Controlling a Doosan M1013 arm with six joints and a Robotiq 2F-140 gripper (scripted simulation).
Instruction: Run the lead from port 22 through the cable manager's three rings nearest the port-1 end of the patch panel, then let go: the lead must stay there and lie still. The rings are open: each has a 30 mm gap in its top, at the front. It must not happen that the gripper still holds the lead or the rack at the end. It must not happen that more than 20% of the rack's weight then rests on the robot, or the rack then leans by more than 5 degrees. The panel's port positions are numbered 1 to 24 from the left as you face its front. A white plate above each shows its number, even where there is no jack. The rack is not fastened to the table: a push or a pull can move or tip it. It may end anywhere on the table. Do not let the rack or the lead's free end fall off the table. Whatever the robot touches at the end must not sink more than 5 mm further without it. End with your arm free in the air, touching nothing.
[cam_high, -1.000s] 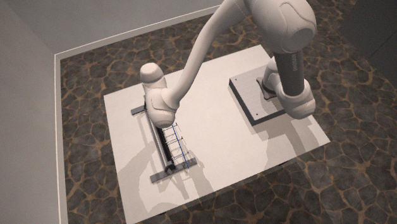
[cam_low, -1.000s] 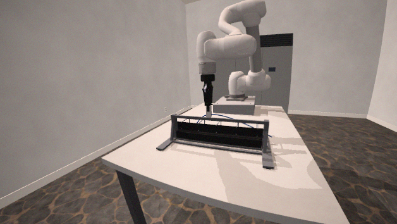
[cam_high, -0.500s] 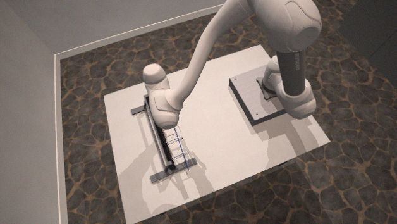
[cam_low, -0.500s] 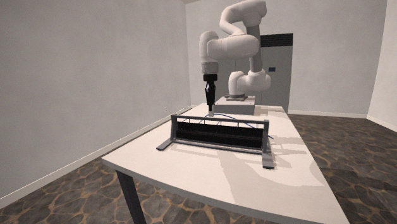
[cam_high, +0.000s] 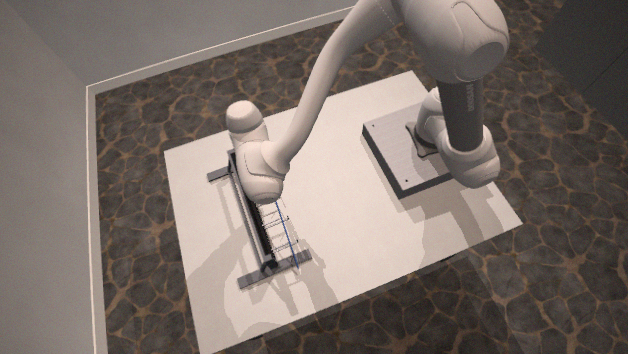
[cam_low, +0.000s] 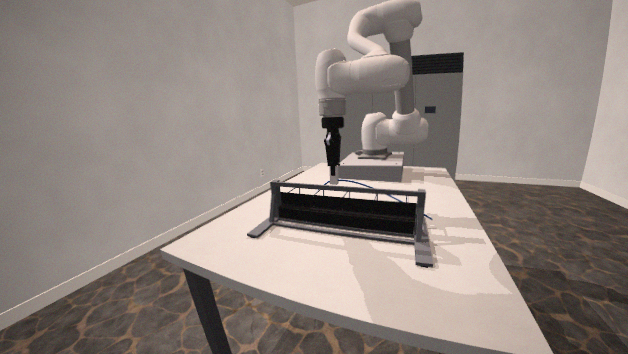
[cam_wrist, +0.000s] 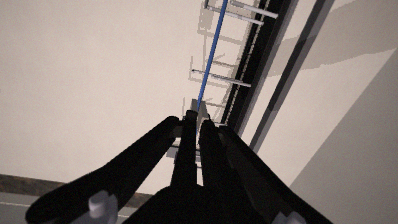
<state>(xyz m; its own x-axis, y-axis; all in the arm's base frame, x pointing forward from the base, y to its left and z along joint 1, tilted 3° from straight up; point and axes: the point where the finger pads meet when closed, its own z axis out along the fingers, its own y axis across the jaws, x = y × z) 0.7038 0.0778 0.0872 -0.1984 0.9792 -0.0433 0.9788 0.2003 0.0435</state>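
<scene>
My gripper is now 90 mm short of the rack, 70 mm to the right of it and 80 mm above it.
</scene>
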